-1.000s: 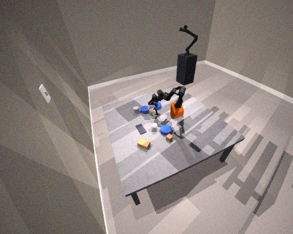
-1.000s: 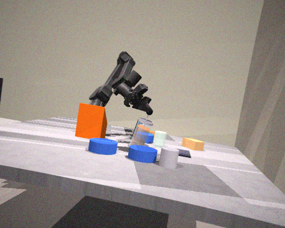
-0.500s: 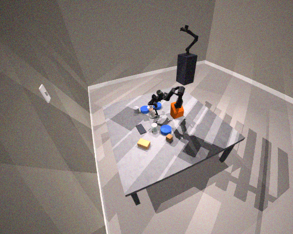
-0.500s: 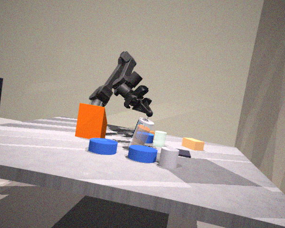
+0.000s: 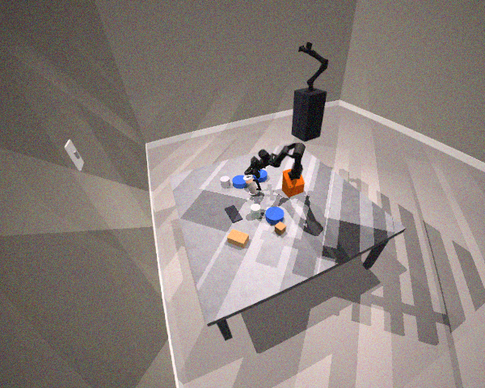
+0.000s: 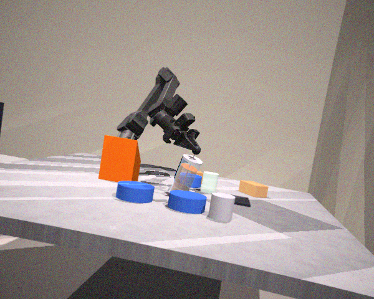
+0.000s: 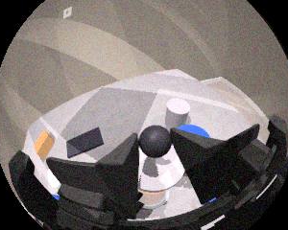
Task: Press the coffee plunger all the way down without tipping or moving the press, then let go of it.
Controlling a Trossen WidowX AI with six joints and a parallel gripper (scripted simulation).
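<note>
Right now my gripper tip is 30 mm past the coffee press, 30 mm to the right of it and 80 mm above it. From my gripper tip the other things lie so: pale green cup (70 mm ahead, 240 mm to the left, 140 mm below); then tan block (260 mm ahead, 370 mm to the left, 160 mm below).
</note>
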